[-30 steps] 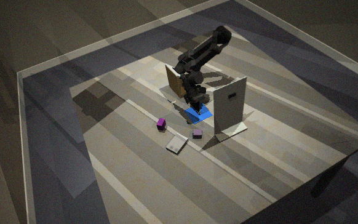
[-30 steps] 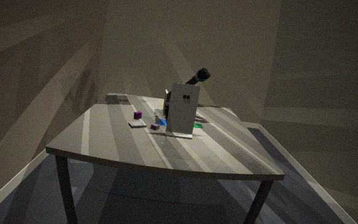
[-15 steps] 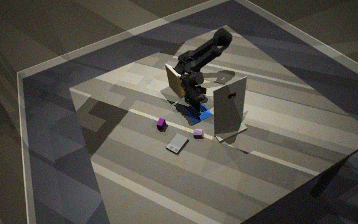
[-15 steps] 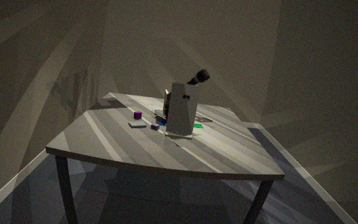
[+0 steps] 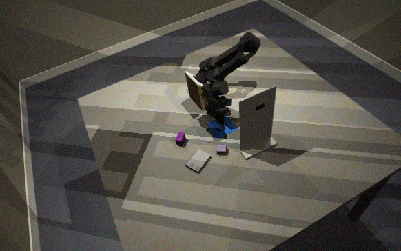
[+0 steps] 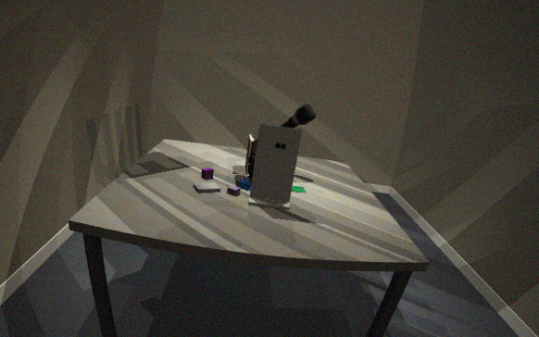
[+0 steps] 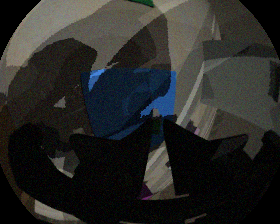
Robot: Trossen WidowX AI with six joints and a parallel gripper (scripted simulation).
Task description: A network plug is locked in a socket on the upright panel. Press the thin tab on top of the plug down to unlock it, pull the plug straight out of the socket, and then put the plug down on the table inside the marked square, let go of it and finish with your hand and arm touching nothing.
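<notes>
Right now my gripper tip is right at the network plug. From my gripper tip the other things lie so: blue marked square: 1 cm behind, 2 cm below; green flat piece: 2 cm behind, 21 cm to the left, 2 cm below; flat grey plate: 11 cm ahead, 21 cm to the right, 1 cm below.
</notes>
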